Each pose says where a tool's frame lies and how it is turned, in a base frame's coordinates. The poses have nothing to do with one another.
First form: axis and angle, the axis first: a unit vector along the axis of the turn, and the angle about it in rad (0 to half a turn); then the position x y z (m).
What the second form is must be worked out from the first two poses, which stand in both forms.
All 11 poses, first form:
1: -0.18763 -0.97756 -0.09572 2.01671 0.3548 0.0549 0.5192
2: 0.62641 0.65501 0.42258 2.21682 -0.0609 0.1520 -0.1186
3: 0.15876 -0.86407 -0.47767 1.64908 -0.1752 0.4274 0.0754
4: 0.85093 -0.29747 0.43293 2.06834 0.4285 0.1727 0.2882
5: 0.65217 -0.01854 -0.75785 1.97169 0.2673 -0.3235 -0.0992
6: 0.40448 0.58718 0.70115 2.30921 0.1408 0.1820 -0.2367
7: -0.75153 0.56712 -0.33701 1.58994 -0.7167 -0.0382 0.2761
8: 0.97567 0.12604 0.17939 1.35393 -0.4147 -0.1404 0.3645
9: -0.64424 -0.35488 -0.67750 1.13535 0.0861 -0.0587 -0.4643
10: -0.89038 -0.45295 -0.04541 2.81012 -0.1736 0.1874 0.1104
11: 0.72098 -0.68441 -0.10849 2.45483 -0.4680 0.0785 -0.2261
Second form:
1: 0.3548 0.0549 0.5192 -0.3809 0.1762 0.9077 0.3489 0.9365 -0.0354
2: -0.0609 0.1520 -0.1186 0.0266 0.9947 -0.0989 0.3199 0.0853 0.9436
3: -0.1752 0.4274 0.0754 -0.0510 -0.6241 0.7797 0.3283 0.7268 0.6033
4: 0.4285 0.1727 0.2882 0.5924 0.0065 0.8056 -0.7544 -0.3465 0.5575
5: 0.2673 -0.3235 -0.0992 0.2011 -0.7146 -0.6700 0.6810 -0.3898 0.6200
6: 0.1408 0.1820 -0.2367 -0.3994 0.9159 0.0403 -0.1212 -0.0963 0.9880
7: -0.7167 -0.0382 0.2761 0.5565 -0.7713 -0.3089 -0.0974 0.3086 -0.9462
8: -0.4147 -0.1404 0.3645 0.9623 0.2717 0.0143 -0.0787 0.2276 0.9706
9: 0.0861 -0.0587 -0.4643 0.6618 -0.4821 0.5741 0.7465 0.4946 -0.4451
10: -0.1736 0.1874 0.1104 0.5968 0.7699 0.2261 0.7994 -0.5464 -0.2497
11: -0.4680 0.0785 -0.2261 0.1485 -0.9438 0.2952 -0.8062 0.0573 0.5888
